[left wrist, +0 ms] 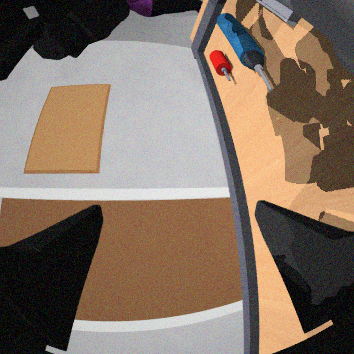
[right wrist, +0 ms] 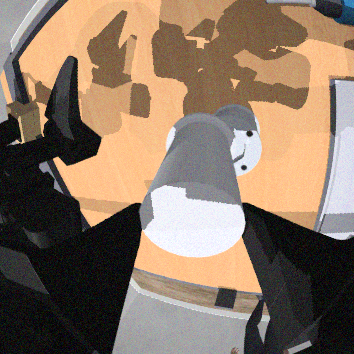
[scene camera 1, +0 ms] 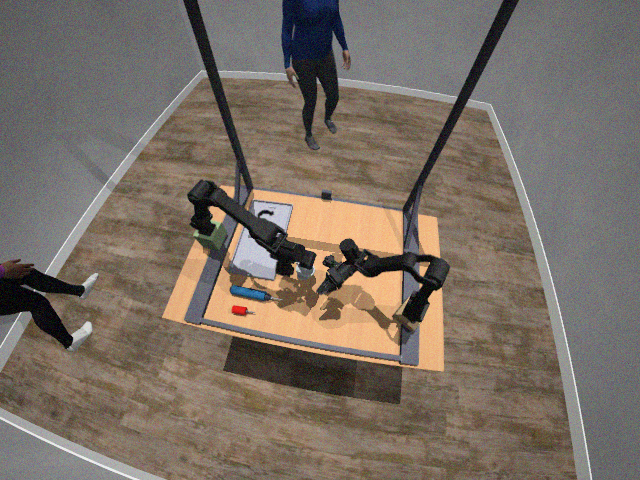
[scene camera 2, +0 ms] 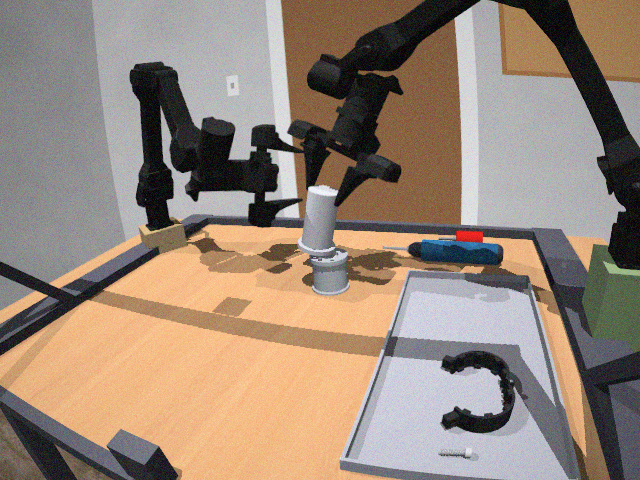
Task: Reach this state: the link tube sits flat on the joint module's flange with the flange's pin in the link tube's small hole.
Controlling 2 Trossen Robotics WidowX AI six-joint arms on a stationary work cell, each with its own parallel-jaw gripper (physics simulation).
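Where they show: left gripper, between the fingertips: (left wrist: 180, 211) (right wrist: 20, 52) (scene camera 1: 317, 293) (scene camera 2: 303, 175); right gripper, between the fingertips: (right wrist: 191, 210) (scene camera 2: 322, 198); left arm's base, origin of its link: (right wrist: 14, 127) (scene camera 1: 412, 313) (scene camera 2: 159, 225); right arm's base, origin of its link: (scene camera 1: 207, 228) (scene camera 2: 634, 260).
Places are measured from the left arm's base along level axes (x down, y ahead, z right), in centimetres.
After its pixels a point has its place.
Note:
The grey link tube (scene camera 2: 317, 216) {y 46.3, x -7.6, z -16.2 cm} stands nearly upright with its lower collar on or just above the top flange of the grey joint module (scene camera 2: 330, 273) {y 48.2, x 1.6, z -16.5 cm}. It sits a little to the left of the module's centre. My right gripper (scene camera 2: 327, 189) {y 45.1, x -9.8, z -18.2 cm} is shut on the tube's upper end. In the right wrist view the tube (right wrist: 197, 182) {y 44.6, x -11.0, z -21.0 cm} covers most of the flange (right wrist: 247, 149). Two dark holes show on the uncovered part, and the pin is hidden. My left gripper (scene camera 2: 273, 175) is open and empty, held sideways in the air to the left of the tube. It also shows in the left wrist view (left wrist: 175, 267).
A grey tray (scene camera 2: 465, 371) {y 76.5, x 5.1, z -15.7 cm} at the front right holds a black curved clamp (scene camera 2: 480, 392) {y 80.2, x 5.1, z -13.8 cm} and a small screw (scene camera 2: 457, 452) {y 84.1, x 4.5, z -4.8 cm}. A blue screwdriver (scene camera 2: 454, 251) {y 55.6, x 2.6, z -39.6 cm} and a red piece (scene camera 2: 469, 235) {y 53.0, x 2.5, z -48.5 cm} lie behind the tray. A person (scene camera 1: 312, 67) stands beyond the table.

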